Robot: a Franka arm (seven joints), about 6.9 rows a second.
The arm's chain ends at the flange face. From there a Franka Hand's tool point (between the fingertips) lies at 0.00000 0.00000 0.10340 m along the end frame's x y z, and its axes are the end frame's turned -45 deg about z.
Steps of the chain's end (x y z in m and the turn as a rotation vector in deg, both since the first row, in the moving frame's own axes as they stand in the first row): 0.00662 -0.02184 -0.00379 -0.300 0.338 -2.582; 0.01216 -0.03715 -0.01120 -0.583 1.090 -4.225; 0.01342 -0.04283 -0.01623 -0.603 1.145 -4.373; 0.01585 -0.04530 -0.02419 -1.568 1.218 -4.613; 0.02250 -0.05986 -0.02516 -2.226 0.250 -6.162; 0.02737 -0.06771 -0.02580 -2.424 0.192 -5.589; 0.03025 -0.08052 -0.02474 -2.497 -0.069 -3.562
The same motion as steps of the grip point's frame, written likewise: 0.02019 -0.00995 -0.00379 -0.451 0.027 -2.582; 0.03559 -0.01556 -0.01122 -1.183 0.359 -4.225; 0.04055 -0.01859 -0.01626 -1.236 0.383 -4.373; 0.04294 -0.01726 -0.02425 -1.970 -0.247 -4.613; 0.05589 -0.02313 -0.02524 -1.751 -1.397 -6.162; 0.06455 -0.02505 -0.02589 -1.850 -1.578 -5.589; 0.07515 -0.03235 -0.02484 -1.717 -1.814 -3.562
